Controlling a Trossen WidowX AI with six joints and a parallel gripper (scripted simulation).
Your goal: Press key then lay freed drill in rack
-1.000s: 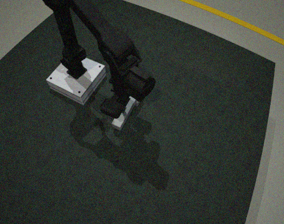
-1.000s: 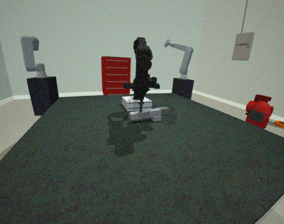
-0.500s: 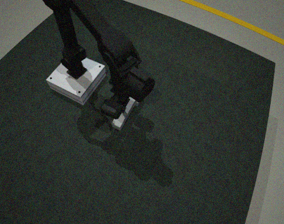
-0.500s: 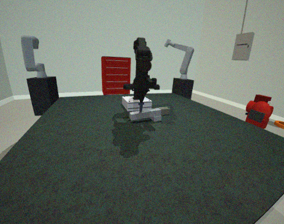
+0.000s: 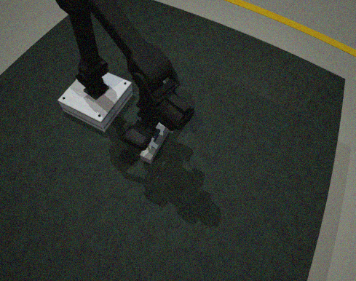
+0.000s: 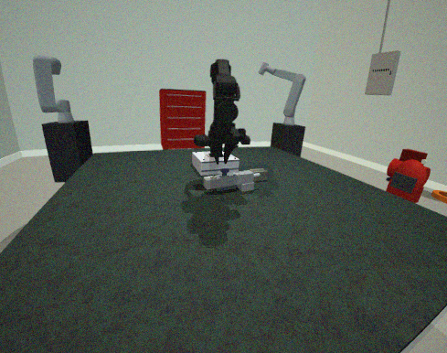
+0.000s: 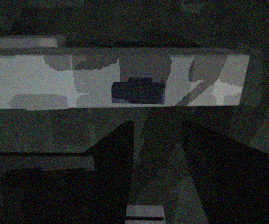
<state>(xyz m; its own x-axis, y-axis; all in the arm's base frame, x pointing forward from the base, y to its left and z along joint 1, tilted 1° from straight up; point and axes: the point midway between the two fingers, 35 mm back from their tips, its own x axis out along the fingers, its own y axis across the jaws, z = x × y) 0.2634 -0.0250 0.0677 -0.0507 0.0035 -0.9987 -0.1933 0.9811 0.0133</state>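
The key is 1 cm ahead of my gripper tip, 1 cm to the left of it and 5 cm below it. Round my gripper tip: grey housing: 1 cm ahead, 4 cm to the left, 6 cm below; then rack: 10 cm behind, 18 cm to the left, 8 cm below; then drill: 9 cm to the left, 5 cm below.
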